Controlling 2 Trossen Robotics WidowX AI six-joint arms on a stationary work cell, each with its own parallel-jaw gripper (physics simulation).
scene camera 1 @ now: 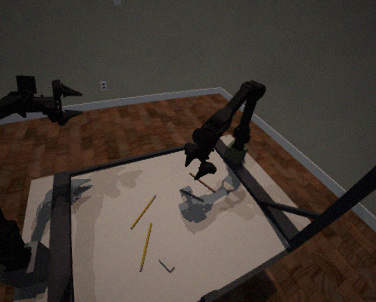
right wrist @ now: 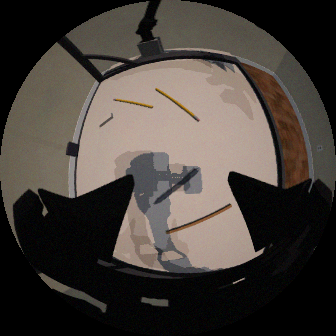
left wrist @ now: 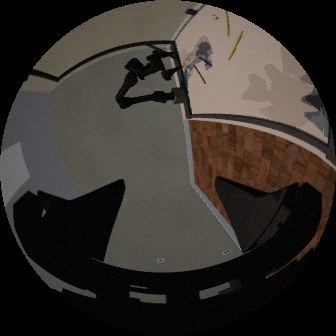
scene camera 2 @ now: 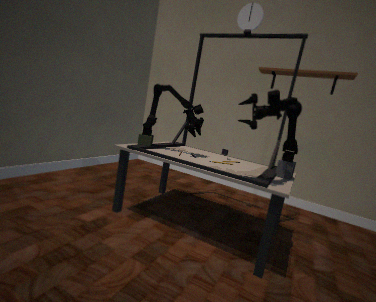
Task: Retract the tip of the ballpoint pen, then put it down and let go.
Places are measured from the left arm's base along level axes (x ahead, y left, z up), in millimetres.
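Pixels of known places: left gripper, fingertip midpoint: (scene camera 1: 82, 103) (left wrist: 170, 182) (scene camera 2: 238, 112); right gripper, fingertip midpoint: (scene camera 1: 190, 173) (right wrist: 182, 177) (left wrist: 178, 58) (scene camera 2: 197, 136); left arm's base, origin of the base link: (scene camera 1: 19, 259) (right wrist: 148, 39) (scene camera 2: 287, 161); right arm's base, origin of the base link: (scene camera 1: 238, 146) (left wrist: 172, 95) (scene camera 2: 146, 134).
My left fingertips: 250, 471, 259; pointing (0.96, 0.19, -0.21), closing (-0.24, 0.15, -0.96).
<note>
For each thing: its top centre in the pictures, then the offset to it from my left fingertips, as dx, dy, dz. Level surfaces: height alone.
- dark ballpoint pen, middle of its top: (right wrist: 174, 186) (scene camera 1: 192, 194) (left wrist: 202, 60) +411, -333, -362
- pale table top, its level: dz -374
- brown stick, middle of its top: (right wrist: 199, 221) (scene camera 1: 202, 181) (left wrist: 198, 72) +492, -269, -367
- grey hex key, middle of its top: (right wrist: 104, 118) (scene camera 1: 166, 262) +207, -587, -362
The dark ballpoint pen (scene camera 1: 192, 195) (left wrist: 205, 61) (right wrist: 176, 186) lies flat on the pale table top (scene camera 1: 110, 265) (right wrist: 240, 135), within the right arm's shadow. Its tip is too small to make out. My right gripper (scene camera 1: 191, 172) (scene camera 2: 195, 135) (right wrist: 182, 177) is open and empty. It points down from above the table; in the right wrist view the pen shows between its fingers, well beneath them. My left gripper (scene camera 1: 81, 103) (scene camera 2: 239, 112) (left wrist: 170, 182) is open and empty, held high and level, far from the pen.
A brown stick (scene camera 1: 202, 182) (left wrist: 199, 74) (right wrist: 200, 220) lies near the pen. Two yellow pencils (scene camera 1: 143, 212) (scene camera 1: 146, 247) (right wrist: 133, 103) (right wrist: 178, 104) and a grey hex key (scene camera 1: 167, 266) (right wrist: 107, 120) lie farther off. A dark frame (scene camera 1: 61, 235) edges the table.
</note>
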